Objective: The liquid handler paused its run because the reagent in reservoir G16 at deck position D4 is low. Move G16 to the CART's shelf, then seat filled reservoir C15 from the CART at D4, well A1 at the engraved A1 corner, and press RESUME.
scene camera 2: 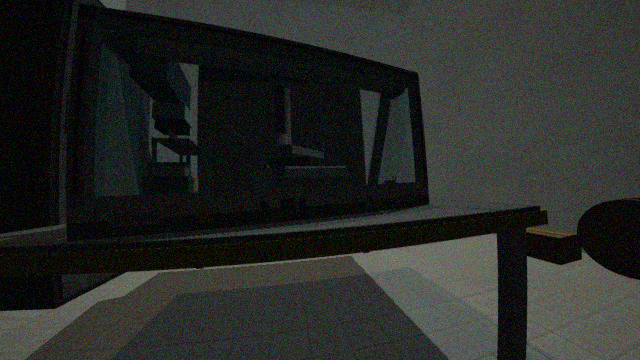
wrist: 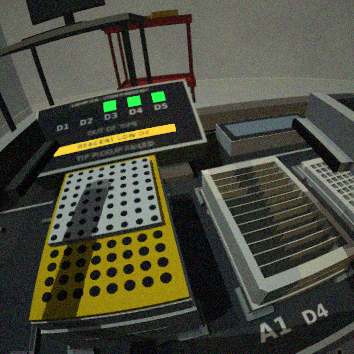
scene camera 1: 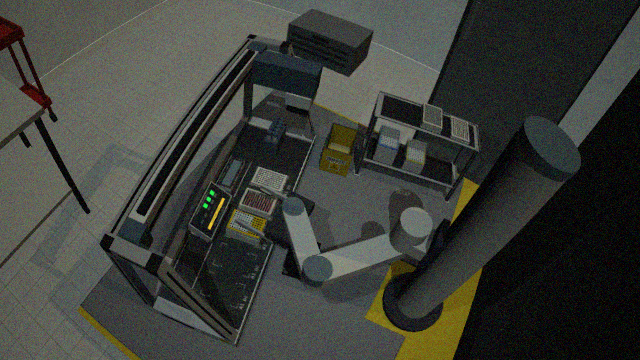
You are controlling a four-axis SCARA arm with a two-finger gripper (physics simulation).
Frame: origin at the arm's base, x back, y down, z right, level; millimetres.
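Where they show: gripper, between the fingertips: (scene camera 2: 288,165) (wrist: 169,115) (scene camera 1: 248,202); arm's base, origin of its link: (scene camera 1: 412,302).
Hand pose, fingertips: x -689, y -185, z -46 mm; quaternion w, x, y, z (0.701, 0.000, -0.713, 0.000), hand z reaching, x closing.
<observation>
Things, the pixels of their centre, and the offset from my fingertips.
- pale reservoir, middle of its body: (wrist: 268,217) (scene camera 1: 258,203) dz +74, dx -5, dy +98 mm
- yellow-and-white tip rack, middle of its body: (wrist: 117,240) (scene camera 1: 246,227) dz -48, dx +22, dy +82 mm
- white plate, middle of its body: (scene camera 1: 269,179) dz +195, dx -31, dy +107 mm
- yellow waste bin, middle of its body: (scene camera 1: 339,149) dz +497, dx +128, dy +105 mm
A pale reservoir (scene camera 1: 258,201) (wrist: 248,235) with slanted inner ribs sits at D4, beside the engraved A1 and D4 marks in the wrist view. My gripper (scene camera 1: 261,207) (wrist: 169,115) is open and empty, with its fingers wide apart above the deck around D3 to D5. The status panel (scene camera 1: 196,226) (wrist: 120,125) shows green D3, D4 and D5 lamps and a yellow REAGENT LOW D4 bar. The shelf unit (scene camera 1: 400,111) carries two pale gridded items (scene camera 1: 432,116) (scene camera 1: 460,128) on top; I cannot tell which is C15. I cannot make out a RESUME button.
A yellow-and-white tip rack (scene camera 1: 246,222) (wrist: 110,265) stands at D3. A white plate (scene camera 1: 270,178) (wrist: 335,182) stands at D5. Two tip boxes (scene camera 1: 388,140) (scene camera 1: 416,154) are on the lower shelf. A yellow waste bin (scene camera 1: 336,165) stands beside the shelf unit. A frame surrounds the deck.
</observation>
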